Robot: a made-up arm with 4 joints.
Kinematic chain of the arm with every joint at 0, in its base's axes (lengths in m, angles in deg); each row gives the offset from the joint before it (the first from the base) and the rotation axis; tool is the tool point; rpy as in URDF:
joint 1: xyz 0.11 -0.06 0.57 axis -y
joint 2: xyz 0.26 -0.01 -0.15 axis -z
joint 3: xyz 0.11 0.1 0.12 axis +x
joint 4: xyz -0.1 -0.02 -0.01 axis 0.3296 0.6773 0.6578
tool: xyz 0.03 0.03 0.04 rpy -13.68 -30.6 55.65
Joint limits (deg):
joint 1: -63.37..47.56
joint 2: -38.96..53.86
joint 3: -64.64..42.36
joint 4: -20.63..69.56
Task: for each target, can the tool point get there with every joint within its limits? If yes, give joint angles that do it. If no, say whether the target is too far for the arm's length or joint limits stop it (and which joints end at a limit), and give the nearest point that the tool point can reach.
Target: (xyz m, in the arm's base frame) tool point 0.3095 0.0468 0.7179
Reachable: yes | joints 36.89 -26.27 3.25 11.53
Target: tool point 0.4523 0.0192 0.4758
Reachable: yes | joints -12.94 28.16 -15.80 52.33
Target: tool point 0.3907 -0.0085 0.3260
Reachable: yes | joints -39.71 42.26 -20.77 13.10
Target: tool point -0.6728 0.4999 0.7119
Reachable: no: too far | nearest point 0.1677 0.0527 0.3622 | short by 1.014 m
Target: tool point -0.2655 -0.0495 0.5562
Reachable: no: joint limits stop it (at a limit: joint 1, joint 2, joint 3, joint 4) | nearest point 0.1677 0.0527 0.3622 | short by 0.485 m
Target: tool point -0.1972 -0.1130 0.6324
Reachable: no: joint limits stop it (at a limit: joint 1, joint 2, joint 3, joint 4) | nearest point 0.1677 0.0527 0.3622 | short by 0.483 m
